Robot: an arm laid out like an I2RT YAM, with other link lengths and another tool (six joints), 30 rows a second.
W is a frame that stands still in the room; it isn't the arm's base.
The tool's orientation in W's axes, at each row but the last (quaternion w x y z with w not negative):
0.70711 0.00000 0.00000 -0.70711
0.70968 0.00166 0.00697 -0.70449
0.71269 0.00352 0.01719 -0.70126
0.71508 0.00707 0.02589 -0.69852
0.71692 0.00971 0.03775 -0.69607
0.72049 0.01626 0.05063 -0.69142
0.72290 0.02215 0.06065 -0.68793
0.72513 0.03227 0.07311 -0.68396
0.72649 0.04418 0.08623 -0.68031
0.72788 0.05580 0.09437 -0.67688
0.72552 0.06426 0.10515 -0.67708
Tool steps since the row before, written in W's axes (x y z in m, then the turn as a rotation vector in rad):
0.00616 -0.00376 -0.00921 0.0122 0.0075 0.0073
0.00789 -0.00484 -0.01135 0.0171 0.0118 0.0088
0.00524 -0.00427 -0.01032 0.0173 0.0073 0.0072
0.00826 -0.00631 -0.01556 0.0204 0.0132 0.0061
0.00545 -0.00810 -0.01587 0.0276 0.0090 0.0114
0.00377 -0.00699 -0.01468 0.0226 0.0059 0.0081
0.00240 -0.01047 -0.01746 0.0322 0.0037 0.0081
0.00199 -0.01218 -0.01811 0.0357 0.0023 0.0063
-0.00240 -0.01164 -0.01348 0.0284 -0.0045 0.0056
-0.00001 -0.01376 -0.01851 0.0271 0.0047 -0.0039
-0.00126 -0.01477 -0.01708 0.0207 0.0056 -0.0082
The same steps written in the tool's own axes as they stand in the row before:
0.00376 0.00616 -0.00921 -0.0075 0.0122 0.0073
0.00504 0.00794 -0.01123 -0.0118 0.0171 0.0088
0.00465 0.00537 -0.01009 -0.0072 0.0173 0.0073
0.00722 0.00851 -0.01502 -0.0130 0.0205 0.0060
0.00931 0.00581 -0.01506 -0.0090 0.0274 0.0119
0.00850 0.00414 -0.01375 -0.0058 0.0224 0.0086
0.01256 0.00274 -0.01597 -0.0031 0.0319 0.0094
0.01485 0.00219 -0.01597 -0.0013 0.0354 0.0081
0.01377 -0.00249 -0.01127 0.0051 0.0277 0.0082
0.01735 -0.00021 -0.01519 -0.0020 0.0275 -0.0031
0.01833 -0.00152 -0.01316 -0.0022 0.0214 -0.0079

